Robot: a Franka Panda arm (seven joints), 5 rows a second.
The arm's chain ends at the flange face. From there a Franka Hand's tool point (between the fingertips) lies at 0.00 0.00 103.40 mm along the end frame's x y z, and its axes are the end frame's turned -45 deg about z.
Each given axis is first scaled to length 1.
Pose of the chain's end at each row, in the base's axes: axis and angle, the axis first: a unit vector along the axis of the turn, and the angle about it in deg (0 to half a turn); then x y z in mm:
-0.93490 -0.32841 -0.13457 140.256 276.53 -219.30 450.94
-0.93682 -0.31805 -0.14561 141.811 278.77 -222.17 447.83
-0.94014 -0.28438 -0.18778 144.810 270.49 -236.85 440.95
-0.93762 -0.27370 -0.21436 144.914 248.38 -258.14 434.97
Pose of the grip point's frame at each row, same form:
-0.71997 -0.64498 -0.25621 149.193 277.83 -149.41 374.75
-0.72584 -0.63660 -0.26056 151.096 283.63 -153.73 370.48
-0.74085 -0.60702 -0.28751 155.664 286.72 -170.79 363.07
-0.74111 -0.59529 -0.31047 156.896 269.90 -191.38 359.00

